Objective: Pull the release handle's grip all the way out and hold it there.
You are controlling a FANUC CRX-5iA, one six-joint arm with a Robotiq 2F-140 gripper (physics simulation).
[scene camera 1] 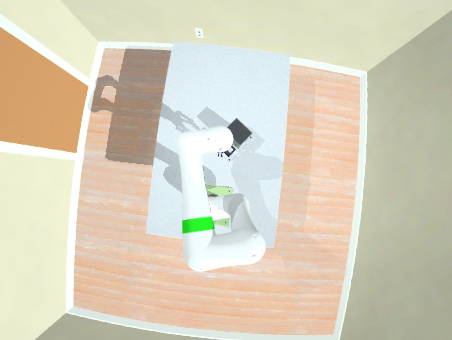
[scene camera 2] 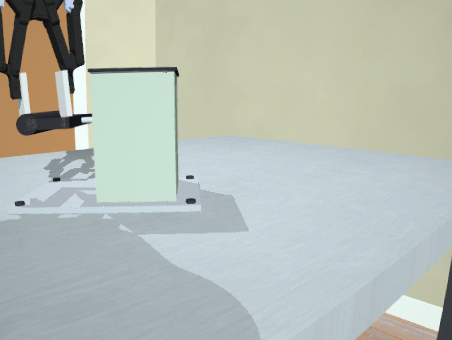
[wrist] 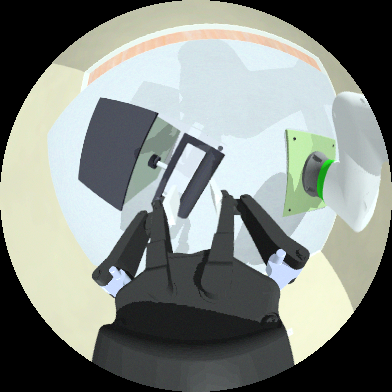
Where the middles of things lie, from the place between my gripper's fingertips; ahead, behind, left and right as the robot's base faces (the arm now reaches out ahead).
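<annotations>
I look at the light base plate [wrist: 189,159] and find my hand 5 cm to the left of it, 8 cm short of it and, at the same time, 10 cm above it.
</annotations>
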